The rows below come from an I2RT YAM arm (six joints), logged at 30 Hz.
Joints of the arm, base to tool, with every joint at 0 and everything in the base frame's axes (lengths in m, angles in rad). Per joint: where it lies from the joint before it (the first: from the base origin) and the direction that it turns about. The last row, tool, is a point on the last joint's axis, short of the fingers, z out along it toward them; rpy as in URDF.
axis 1: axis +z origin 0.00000 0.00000 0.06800
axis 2: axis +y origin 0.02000 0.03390 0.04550
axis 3: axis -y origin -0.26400 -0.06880 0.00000
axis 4: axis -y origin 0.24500 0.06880 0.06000
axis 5: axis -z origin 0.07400 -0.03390 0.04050
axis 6: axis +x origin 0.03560 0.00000 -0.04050
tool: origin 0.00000 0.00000 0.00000 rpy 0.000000 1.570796 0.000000
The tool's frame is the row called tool.
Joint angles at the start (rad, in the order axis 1, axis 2, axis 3, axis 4, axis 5, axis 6): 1.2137, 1.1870, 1.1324, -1.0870, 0.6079, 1.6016
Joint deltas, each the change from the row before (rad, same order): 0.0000, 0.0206, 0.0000, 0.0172, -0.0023, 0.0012; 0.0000, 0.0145, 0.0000, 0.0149, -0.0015, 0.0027; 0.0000, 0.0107, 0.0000, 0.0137, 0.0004, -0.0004; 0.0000, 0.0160, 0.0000, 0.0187, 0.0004, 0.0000
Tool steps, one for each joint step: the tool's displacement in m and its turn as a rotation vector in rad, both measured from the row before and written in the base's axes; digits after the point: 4 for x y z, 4 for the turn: 0.0019, 0.0053, -0.0033, -0.0017, 0.0033, 0.0001; 0.0014, 0.0040, -0.0023, 0.0026, 0.0015, -0.0014; 0.0012, 0.0031, -0.0016, 0.0024, -0.0014, 0.0001; 0.0017, 0.0045, -0.0025, 0.0024, -0.0013, -0.0002
